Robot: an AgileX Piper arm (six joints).
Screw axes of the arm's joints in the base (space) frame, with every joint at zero. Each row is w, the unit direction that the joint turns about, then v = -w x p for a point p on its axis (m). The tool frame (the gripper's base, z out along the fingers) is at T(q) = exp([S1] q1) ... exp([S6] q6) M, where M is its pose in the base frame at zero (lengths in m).
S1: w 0 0 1 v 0 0 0
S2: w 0 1 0 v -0.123 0 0
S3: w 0 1 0 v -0.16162 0 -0.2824
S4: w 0.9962 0 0.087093 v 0 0.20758 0
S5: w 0 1 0 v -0.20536 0 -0.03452
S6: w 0.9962 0 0.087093 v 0 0.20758 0
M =
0.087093 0 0.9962 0.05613
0 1 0 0
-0.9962 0 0.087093 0.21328
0 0 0 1
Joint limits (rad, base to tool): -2.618..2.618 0..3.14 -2.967..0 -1.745..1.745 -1.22..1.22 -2.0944..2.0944
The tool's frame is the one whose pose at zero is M.
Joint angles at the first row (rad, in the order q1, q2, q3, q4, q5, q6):
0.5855 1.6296 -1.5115 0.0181 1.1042 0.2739
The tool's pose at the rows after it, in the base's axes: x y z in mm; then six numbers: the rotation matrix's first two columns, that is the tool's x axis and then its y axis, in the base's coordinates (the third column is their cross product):
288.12, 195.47, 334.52, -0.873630, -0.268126, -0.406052, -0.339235, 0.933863, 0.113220
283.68, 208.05, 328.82, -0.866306, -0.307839, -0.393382, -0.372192, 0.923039, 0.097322
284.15, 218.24, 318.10, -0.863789, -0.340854, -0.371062, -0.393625, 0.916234, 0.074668
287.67, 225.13, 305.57, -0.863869, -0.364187, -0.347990, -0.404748, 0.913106, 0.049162
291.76, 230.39, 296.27, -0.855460, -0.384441, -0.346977, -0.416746, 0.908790, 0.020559
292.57, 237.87, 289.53, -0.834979, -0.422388, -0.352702, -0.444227, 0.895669, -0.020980
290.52, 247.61, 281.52, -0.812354, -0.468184, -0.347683, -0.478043, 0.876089, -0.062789
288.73, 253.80, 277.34, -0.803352, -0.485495, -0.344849, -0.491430, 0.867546, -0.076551
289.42, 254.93, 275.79, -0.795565, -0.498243, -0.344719, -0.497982, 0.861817, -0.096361
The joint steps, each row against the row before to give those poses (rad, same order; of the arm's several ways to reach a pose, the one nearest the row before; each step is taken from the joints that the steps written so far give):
0.0106 0.0122 -0.0156 -0.0181 0.0040 -0.0020
0.0399 0.0177 -0.0020 -0.0137 0.0024 0.0044
0.0259 0.0317 -0.0017 -0.0167 0.0000 0.0024
0.0132 0.0351 0.0000 -0.0191 -0.0041 0.0022
0.0102 0.0272 0.0000 -0.0285 -0.0184 0.0022
0.0228 0.0217 -0.0020 -0.0424 -0.0154 0.0000
0.0311 0.0231 -0.0003 -0.0402 -0.0082 0.0000
0.0180 0.0130 -0.0017 -0.0152 -0.0046 0.0063
0.0049 0.0062 -0.0019 -0.0198 0.0000 0.0001

